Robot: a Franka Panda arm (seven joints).
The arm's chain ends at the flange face. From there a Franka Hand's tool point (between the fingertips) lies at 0.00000 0.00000 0.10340 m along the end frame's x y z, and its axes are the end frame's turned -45 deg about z.
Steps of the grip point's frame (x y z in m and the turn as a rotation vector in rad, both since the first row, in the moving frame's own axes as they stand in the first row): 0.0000 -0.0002 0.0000 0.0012 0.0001 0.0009; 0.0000 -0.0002 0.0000 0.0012 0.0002 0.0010; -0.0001 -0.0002 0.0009 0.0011 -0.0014 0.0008; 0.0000 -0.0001 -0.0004 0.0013 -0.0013 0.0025; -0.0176 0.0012 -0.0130 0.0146 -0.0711 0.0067
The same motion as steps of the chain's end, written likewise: -0.0001 0.0000 0.0000 0.0009 -0.0008 0.0009; -0.0001 0.0000 0.0000 0.0010 -0.0007 0.0010; 0.0000 -0.0001 0.0009 -0.0002 -0.0018 0.0008; 0.0001 -0.0001 -0.0004 0.0000 -0.0018 0.0025; -0.0053 0.0092 -0.0127 -0.0400 -0.0606 0.0067
